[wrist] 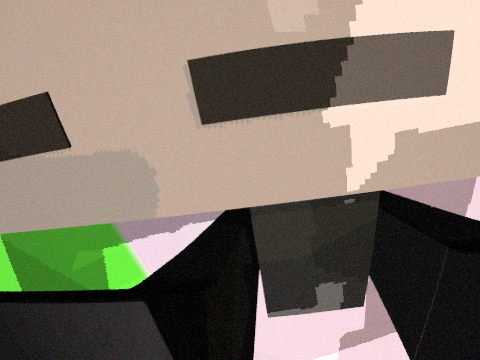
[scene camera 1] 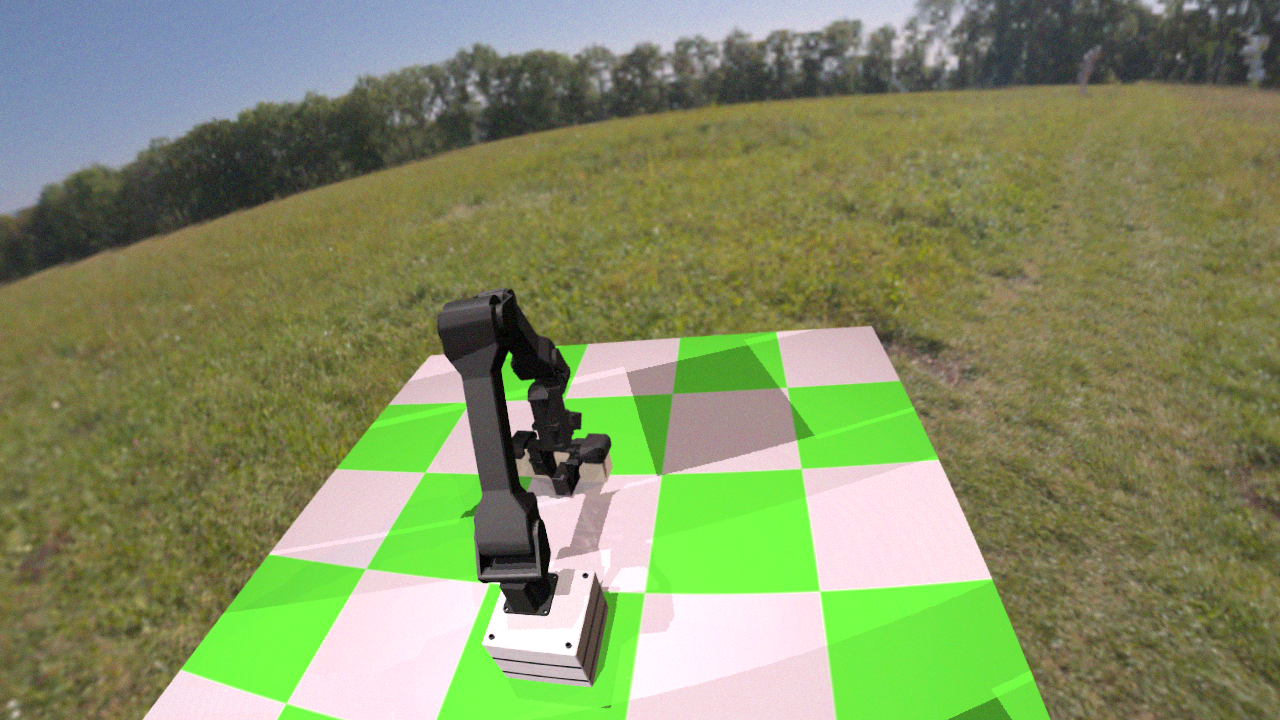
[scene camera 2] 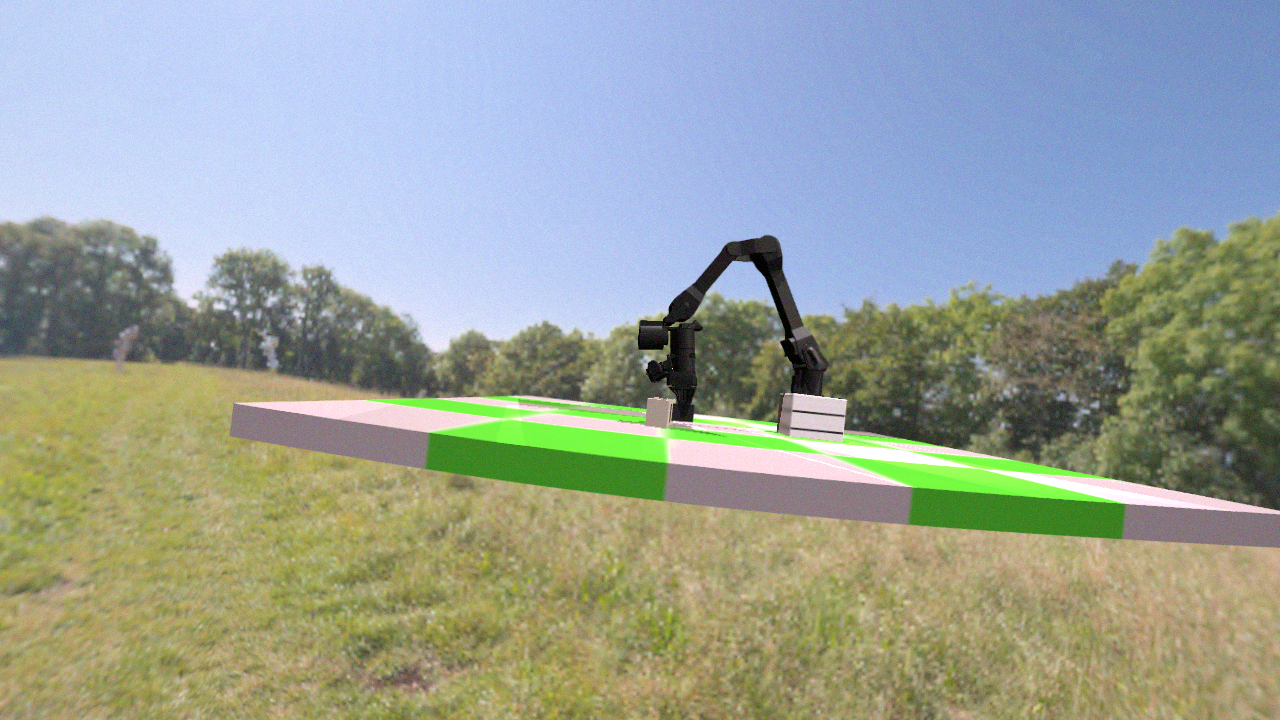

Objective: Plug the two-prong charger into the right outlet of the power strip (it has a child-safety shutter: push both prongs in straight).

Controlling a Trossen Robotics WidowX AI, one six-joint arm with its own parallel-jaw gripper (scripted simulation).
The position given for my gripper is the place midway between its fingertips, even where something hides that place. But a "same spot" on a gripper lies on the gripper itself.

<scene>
my gripper: wrist; scene camera 1; scene camera 2 683,417
same spot on my gripper: (wrist: 207,294) = (scene camera 1: 553,452)
</scene>
